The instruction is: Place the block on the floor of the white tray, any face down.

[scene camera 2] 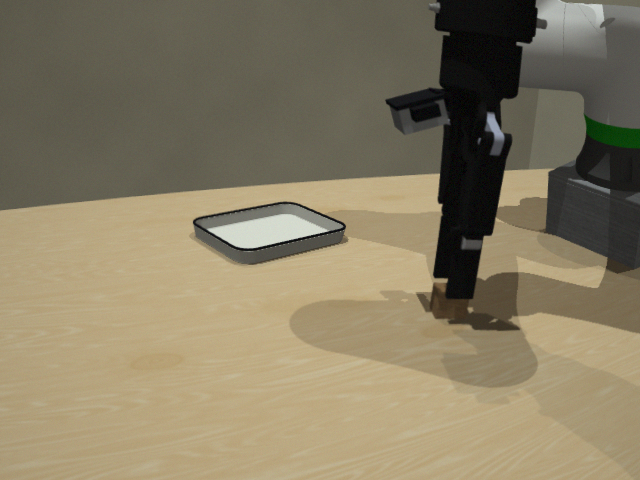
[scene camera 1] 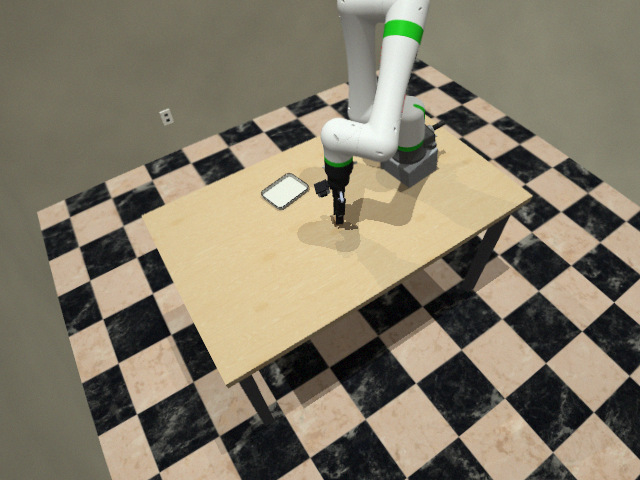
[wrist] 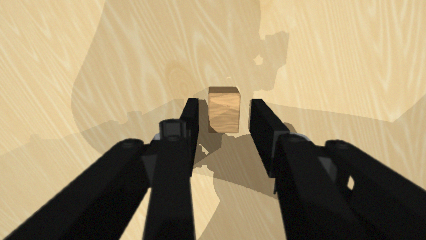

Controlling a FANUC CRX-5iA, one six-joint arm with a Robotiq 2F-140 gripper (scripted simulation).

I see my gripper (scene camera 2: 452, 286), a wooden block (scene camera 2: 442, 308) and a white tray (scene camera 2: 247, 235).
The wooden block also shows in the wrist view (wrist: 223, 102). The white tray is seen too in scene camera 1 (scene camera 1: 288, 187). My gripper is seen too in the wrist view (wrist: 224, 115). The wrist view misses the white tray: it is out of frame.
